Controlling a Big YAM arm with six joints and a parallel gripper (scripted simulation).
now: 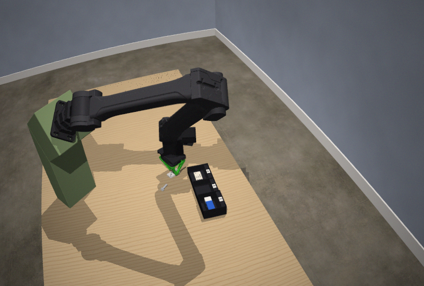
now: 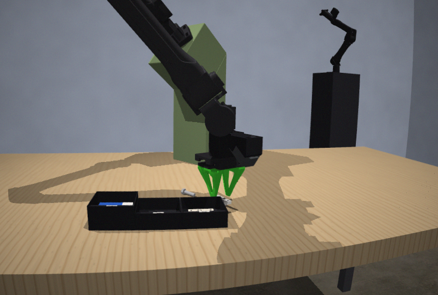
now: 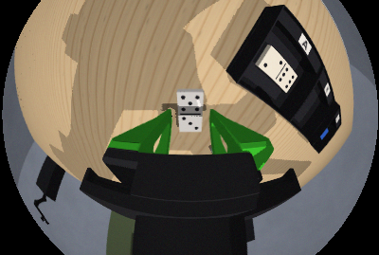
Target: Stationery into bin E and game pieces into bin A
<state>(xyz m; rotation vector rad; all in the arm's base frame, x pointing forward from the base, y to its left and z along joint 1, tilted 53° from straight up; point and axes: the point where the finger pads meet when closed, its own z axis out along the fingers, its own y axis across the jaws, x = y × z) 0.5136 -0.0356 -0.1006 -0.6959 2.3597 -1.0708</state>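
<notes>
Right now my hand is 8 cm short of the white domino, 7 cm to the left of it and 1 cm above it. Round my hand: grey bolt: 7 cm behind, 6 cm to the right, 1 cm below; joined black bins: 15 cm to the right, 7 cm ahead; blue-and-white eraser: 22 cm to the right, 5 cm ahead, 1 cm above.
</notes>
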